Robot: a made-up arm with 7 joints. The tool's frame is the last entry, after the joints. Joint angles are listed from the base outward.
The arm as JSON. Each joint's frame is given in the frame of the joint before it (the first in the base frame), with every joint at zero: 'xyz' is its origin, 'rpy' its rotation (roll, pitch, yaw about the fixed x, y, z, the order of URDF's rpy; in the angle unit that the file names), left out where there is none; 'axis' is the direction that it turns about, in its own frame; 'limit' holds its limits. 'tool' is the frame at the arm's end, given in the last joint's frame.
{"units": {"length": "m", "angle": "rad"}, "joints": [
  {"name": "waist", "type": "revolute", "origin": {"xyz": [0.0, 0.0, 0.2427], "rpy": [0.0, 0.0, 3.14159]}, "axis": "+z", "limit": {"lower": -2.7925, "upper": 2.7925}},
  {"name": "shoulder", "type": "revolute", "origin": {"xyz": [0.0, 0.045, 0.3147], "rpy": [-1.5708, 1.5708, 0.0]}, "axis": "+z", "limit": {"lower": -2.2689, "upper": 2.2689}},
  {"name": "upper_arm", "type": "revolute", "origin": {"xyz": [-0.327, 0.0, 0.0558], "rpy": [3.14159, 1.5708, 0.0]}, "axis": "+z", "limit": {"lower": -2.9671, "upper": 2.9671}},
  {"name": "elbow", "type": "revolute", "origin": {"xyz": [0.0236, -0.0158, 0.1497], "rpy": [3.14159, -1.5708, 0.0]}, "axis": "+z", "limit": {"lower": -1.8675, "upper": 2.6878}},
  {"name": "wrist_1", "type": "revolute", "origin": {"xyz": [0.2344, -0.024, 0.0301], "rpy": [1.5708, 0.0, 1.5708]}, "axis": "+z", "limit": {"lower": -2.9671, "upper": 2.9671}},
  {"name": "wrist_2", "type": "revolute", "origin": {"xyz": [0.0, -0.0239, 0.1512], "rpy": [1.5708, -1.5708, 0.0]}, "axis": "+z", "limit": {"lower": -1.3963, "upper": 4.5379}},
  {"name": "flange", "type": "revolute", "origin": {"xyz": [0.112, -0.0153, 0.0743], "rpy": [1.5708, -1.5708, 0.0]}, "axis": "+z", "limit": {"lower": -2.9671, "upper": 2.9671}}
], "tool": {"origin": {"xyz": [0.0, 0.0, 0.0], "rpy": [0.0, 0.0, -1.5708]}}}
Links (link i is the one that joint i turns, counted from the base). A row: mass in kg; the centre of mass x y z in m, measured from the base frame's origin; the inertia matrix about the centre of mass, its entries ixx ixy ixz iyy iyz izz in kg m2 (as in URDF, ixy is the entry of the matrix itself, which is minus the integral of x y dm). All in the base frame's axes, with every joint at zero. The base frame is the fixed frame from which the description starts. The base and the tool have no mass.
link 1: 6.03; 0.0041 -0.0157 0.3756; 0.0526 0 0 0.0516 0.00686 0.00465
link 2: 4.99; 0.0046 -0.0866 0.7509; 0.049 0 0 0.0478 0.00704 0.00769
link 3: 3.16; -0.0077 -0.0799 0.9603; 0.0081 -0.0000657 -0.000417 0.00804 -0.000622 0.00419
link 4: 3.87; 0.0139 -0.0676 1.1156; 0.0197 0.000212 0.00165 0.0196 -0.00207 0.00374
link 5: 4.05; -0.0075 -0.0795 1.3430; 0.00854 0 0 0.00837 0.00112 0.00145
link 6: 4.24; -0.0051 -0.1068 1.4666; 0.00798 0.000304 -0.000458 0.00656 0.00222 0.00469
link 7: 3.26; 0.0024 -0.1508 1.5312; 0.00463 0 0 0.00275 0 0.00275
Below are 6 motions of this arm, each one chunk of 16 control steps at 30 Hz.
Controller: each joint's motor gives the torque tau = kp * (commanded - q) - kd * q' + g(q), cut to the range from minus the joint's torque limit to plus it. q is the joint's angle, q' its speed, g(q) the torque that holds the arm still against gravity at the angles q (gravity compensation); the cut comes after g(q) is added. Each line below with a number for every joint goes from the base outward.
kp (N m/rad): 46 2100 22 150 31 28 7.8
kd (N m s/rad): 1.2 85 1.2 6.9 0.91 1.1 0.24
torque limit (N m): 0.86 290 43 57 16 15 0.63
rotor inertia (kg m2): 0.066 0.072 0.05 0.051 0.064 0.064 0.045
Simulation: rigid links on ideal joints. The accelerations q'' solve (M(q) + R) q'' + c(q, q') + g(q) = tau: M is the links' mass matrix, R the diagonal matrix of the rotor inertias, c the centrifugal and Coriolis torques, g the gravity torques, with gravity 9.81 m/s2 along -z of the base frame. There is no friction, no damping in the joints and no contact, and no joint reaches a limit. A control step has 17 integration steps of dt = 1/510 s. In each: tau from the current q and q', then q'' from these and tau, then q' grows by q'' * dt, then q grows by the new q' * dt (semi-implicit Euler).
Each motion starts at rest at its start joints. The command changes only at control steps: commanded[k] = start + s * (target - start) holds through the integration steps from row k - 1 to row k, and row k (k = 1, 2, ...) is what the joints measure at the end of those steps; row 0 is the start. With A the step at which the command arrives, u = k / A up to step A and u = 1 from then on. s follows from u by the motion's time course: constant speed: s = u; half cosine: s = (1 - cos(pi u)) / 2; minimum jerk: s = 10 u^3 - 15 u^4 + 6 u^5; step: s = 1 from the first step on.
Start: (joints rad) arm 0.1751 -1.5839 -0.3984 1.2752 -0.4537 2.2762 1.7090
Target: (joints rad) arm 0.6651 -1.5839 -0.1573 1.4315 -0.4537 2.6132 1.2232
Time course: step
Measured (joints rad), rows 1 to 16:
1: 0.1765 -1.5807 -0.3971 1.2902 -0.4662 2.3138 1.7017
2: 0.1798 -1.5766 -0.3929 1.3196 -0.4863 2.4059 1.6803
3: 0.1837 -1.5750 -0.3839 1.3515 -0.4968 2.5195 1.6443
4: 0.1869 -1.5759 -0.3680 1.3817 -0.4890 2.6222 1.5936
5: 0.1877 -1.5782 -0.3444 1.4088 -0.4636 2.6930 1.5287
6: 0.1848 -1.5811 -0.3134 1.4323 -0.4296 2.7255 1.4501
7: 0.1776 -1.5841 -0.2759 1.4520 -0.3990 2.7254 1.3586
8: 0.1661 -1.5869 -0.2334 1.4677 -0.3810 2.7041 1.2604
9: 0.1512 -1.5893 -0.1882 1.4789 -0.3793 2.6735 1.1712
10: 0.1342 -1.5912 -0.1428 1.4857 -0.3916 2.6427 1.0988
11: 0.1169 -1.5923 -0.0997 1.4881 -0.4124 2.6170 1.0437
12: 0.1012 -1.5925 -0.0616 1.4865 -0.4351 2.5991 1.0060
13: 0.0886 -1.5918 -0.0308 1.4813 -0.4546 2.5898 0.9858
14: 0.0803 -1.5902 -0.0090 1.4730 -0.4675 2.5882 0.9830
15: 0.0769 -1.5881 0.0028 1.4624 -0.4733 2.5926 0.9974
16: 0.0783 -1.5858 0.0041 1.4504 -0.4732 2.6004 1.0288

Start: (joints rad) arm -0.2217 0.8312 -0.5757 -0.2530 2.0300 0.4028 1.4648
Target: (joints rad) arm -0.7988 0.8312 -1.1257 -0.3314 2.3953 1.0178 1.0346
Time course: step
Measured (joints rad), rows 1 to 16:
1: -0.2157 0.8336 -0.6599 -0.2740 2.1144 0.5084 1.4593
2: -0.2032 0.8386 -0.8126 -0.3183 2.2698 0.7277 1.4431
3: -0.1919 0.8426 -0.9415 -0.3618 2.3978 0.9486 1.4167
4: -0.1873 0.8421 -1.0192 -0.3875 2.4658 1.1095 1.3813
5: -0.1912 0.8380 -1.0607 -0.3907 2.4836 1.1934 1.3376
6: -0.2017 0.8331 -1.0888 -0.3757 2.4710 1.2073 1.2853
7: -0.2157 0.8292 -1.1173 -0.3511 2.4445 1.1704 1.2238
8: -0.2295 0.8265 -1.1500 -0.3261 2.4164 1.1075 1.1516
9: -0.2406 0.8248 -1.1840 -0.3072 2.3955 1.0423 1.0716
10: -0.2473 0.8238 -1.2133 -0.2974 2.3864 0.9922 0.9957
11: -0.2499 0.8233 -1.2322 -0.2960 2.3892 0.9650 0.9335
12: -0.2496 0.8234 -1.2379 -0.3003 2.4000 0.9599 0.8864
13: -0.2478 0.8239 -1.2310 -0.3072 2.4134 0.9708 0.8551
14: -0.2459 0.8247 -1.2149 -0.3142 2.4237 0.9894 0.8404
15: -0.2448 0.8260 -1.1936 -0.3200 2.4277 1.0085 0.8428
16: -0.2448 0.8275 -1.1707 -0.3244 2.4242 1.0234 0.8629

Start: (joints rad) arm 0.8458 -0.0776 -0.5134 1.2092 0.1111 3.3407 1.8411
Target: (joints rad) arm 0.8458 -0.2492 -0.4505 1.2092 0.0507 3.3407 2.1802
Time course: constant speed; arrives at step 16
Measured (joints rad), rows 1 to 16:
1: 0.8379 -0.0814 -0.5070 1.2048 0.1099 3.3399 1.8431
2: 0.8249 -0.0890 -0.4976 1.1978 0.1046 3.3375 1.8498
3: 0.8120 -0.0986 -0.4902 1.1915 0.0948 3.3336 1.8629
4: 0.8018 -0.1090 -0.4869 1.1876 0.0827 3.3287 1.8827
5: 0.7947 -0.1199 -0.4879 1.1861 0.0712 3.3239 1.9084
6: 0.7901 -0.1311 -0.4925 1.1866 0.0629 3.3203 1.9383
7: 0.7872 -0.1423 -0.4990 1.1886 0.0588 3.3187 1.9704
8: 0.7849 -0.1537 -0.5060 1.1918 0.0585 3.3196 2.0026
9: 0.7825 -0.1652 -0.5120 1.1957 0.0608 3.3230 2.0330
10: 0.7792 -0.1765 -0.5156 1.2000 0.0642 3.3281 2.0603
11: 0.7747 -0.1879 -0.5162 1.2045 0.0674 3.3343 2.0840
12: 0.7688 -0.1991 -0.5135 1.2088 0.0696 3.3404 2.1043
13: 0.7618 -0.2102 -0.5078 1.2125 0.0701 3.3457 2.1217
14: 0.7540 -0.2212 -0.4998 1.2155 0.0692 3.3495 2.1374
15: 0.7460 -0.2321 -0.4904 1.2175 0.0667 3.3517 2.1524
16: 0.7383 -0.2428 -0.4805 1.2185 0.0631 3.3523 2.1680

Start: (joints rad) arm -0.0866 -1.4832 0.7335 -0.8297 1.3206 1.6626 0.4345
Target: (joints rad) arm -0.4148 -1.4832 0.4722 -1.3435 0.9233 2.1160 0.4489
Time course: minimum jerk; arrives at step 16
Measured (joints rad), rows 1 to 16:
1: -0.0866 -1.4832 0.7335 -0.8298 1.3206 1.6627 0.4345
2: -0.0862 -1.4834 0.7337 -0.8310 1.3203 1.6634 0.4345
3: -0.0851 -1.4840 0.7344 -0.8350 1.3190 1.6664 0.4346
4: -0.0822 -1.4850 0.7366 -0.8444 1.3145 1.6743 0.4347
5: -0.0764 -1.4863 0.7414 -0.8619 1.3038 1.6898 0.4351
6: -0.0669 -1.4878 0.7492 -0.8894 1.2839 1.7156 0.4359
7: -0.0534 -1.4890 0.7589 -0.9277 1.2527 1.7528 0.4372
8: -0.0366 -1.4898 0.7685 -0.9763 1.2099 1.8010 0.4389
9: -0.0175 -1.4900 0.7753 -1.0335 1.1567 1.8579 0.4410
10: 0.0022 -1.4897 0.7764 -1.0963 1.0962 1.9201 0.4430
11: 0.0205 -1.4890 0.7697 -1.1614 1.0325 1.9833 0.4447
12: 0.0357 -1.4881 0.7537 -1.2250 0.9703 2.0428 0.4456
13: 0.0461 -1.4869 0.7277 -1.2833 0.9144 2.0938 0.4456
14: 0.0507 -1.4855 0.6916 -1.3330 0.8690 2.1323 0.4446
15: 0.0486 -1.4840 0.6457 -1.3715 0.8372 2.1553 0.4431
16: 0.0395 -1.4823 0.5910 -1.3973 0.8205 2.1624 0.4413

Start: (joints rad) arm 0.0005 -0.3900 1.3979 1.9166 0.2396 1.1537 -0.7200
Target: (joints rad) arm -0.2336 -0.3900 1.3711 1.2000 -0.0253 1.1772 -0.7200
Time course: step
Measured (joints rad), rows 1 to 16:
1: 0.0008 -0.3902 1.3952 1.9166 0.2103 1.1506 -0.7167
2: 0.0023 -0.3904 1.3877 1.9134 0.1445 1.1442 -0.7101
3: 0.0063 -0.3907 1.3771 1.9017 0.0708 1.1373 -0.7045
4: 0.0138 -0.3909 1.3650 1.8780 0.0124 1.1320 -0.7026
5: 0.0258 -0.3912 1.3527 1.8409 -0.0183 1.1290 -0.7053
6: 0.0430 -0.3914 1.3402 1.7903 -0.0206 1.1281 -0.7116
7: 0.0654 -0.3917 1.3264 1.7274 -0.0022 1.1287 -0.7192
8: 0.0934 -0.3922 1.3099 1.6536 0.0256 1.1298 -0.7258
9: 0.1271 -0.3928 1.2894 1.5699 0.0522 1.1304 -0.7294
10: 0.1673 -0.3937 1.2639 1.4770 0.0707 1.1294 -0.7294
11: 0.2146 -0.3950 1.2326 1.3747 0.0781 1.1265 -0.7261
12: 0.2656 -0.3959 1.1964 1.2722 0.0612 1.1250 -0.7199
13: 0.3117 -0.3961 1.1614 1.1837 0.0099 1.1294 -0.7126
14: 0.3442 -0.3953 1.1363 1.1179 -0.0651 1.1416 -0.7073
15: 0.3571 -0.3938 1.1312 1.0774 -0.1416 1.1605 -0.7070
16: 0.3478 -0.3921 1.1533 1.0611 -0.1972 1.1824 -0.7130

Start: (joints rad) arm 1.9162 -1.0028 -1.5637 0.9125 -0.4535 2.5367 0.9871
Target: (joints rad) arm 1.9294 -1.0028 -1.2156 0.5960 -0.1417 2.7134 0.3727
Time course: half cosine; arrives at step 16
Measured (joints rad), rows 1 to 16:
1: 1.9160 -1.0028 -1.5633 0.9118 -0.4528 2.5370 0.9866
2: 1.9148 -1.0028 -1.5615 0.9085 -0.4496 2.5383 0.9837
3: 1.9120 -1.0028 -1.5567 0.9006 -0.4415 2.5417 0.9753
4: 1.9073 -1.0027 -1.5478 0.8869 -0.4268 2.5480 0.9583
5: 1.9006 -1.0026 -1.5343 0.8672 -0.4052 2.5576 0.9307
6: 1.8921 -1.0023 -1.5159 0.8423 -0.3775 2.5705 0.8916
7: 1.8824 -1.0021 -1.4928 0.8132 -0.3455 2.5864 0.8408
8: 1.8719 -1.0018 -1.4655 0.7817 -0.3114 2.6046 0.7783
9: 1.8611 -1.0016 -1.4345 0.7493 -0.2771 2.6242 0.7051
10: 1.8504 -1.0014 -1.4007 0.7175 -0.2443 2.6442 0.6240
11: 1.8404 -1.0014 -1.3649 0.6877 -0.2144 2.6636 0.5404
12: 1.8312 -1.0016 -1.3284 0.6608 -0.1880 2.6815 0.4602
13: 1.8234 -1.0018 -1.2927 0.6379 -0.1659 2.6971 0.3890
14: 1.8172 -1.0022 -1.2595 0.6197 -0.1483 2.7100 0.3316
15: 1.8128 -1.0025 -1.2307 0.6069 -0.1356 2.7196 0.2895
16: 1.8106 -1.0029 -1.2080 0.5999 -0.1282 2.7258 0.2630

